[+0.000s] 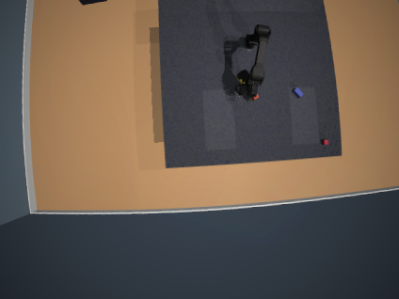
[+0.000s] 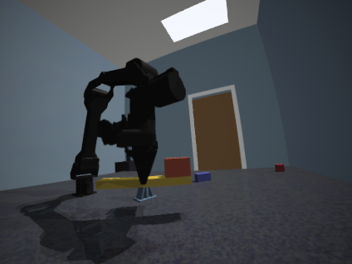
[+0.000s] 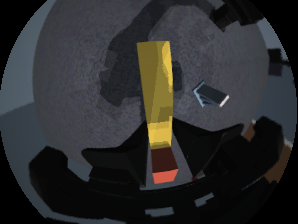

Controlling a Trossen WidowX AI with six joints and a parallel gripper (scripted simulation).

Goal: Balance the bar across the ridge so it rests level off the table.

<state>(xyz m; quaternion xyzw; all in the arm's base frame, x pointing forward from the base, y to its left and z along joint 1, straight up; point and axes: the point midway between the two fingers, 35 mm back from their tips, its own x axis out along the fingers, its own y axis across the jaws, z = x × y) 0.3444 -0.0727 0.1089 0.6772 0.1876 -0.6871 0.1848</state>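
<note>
The grey-blue ridge lies 8 cm behind my gripper tip, 11 cm to the left of it and 4 cm below it. From my gripper tip the other things lie so: small blue block: 3 cm ahead, 39 cm to the left, 6 cm below; then small red cube: 40 cm ahead, 57 cm to the left, 6 cm below.
</note>
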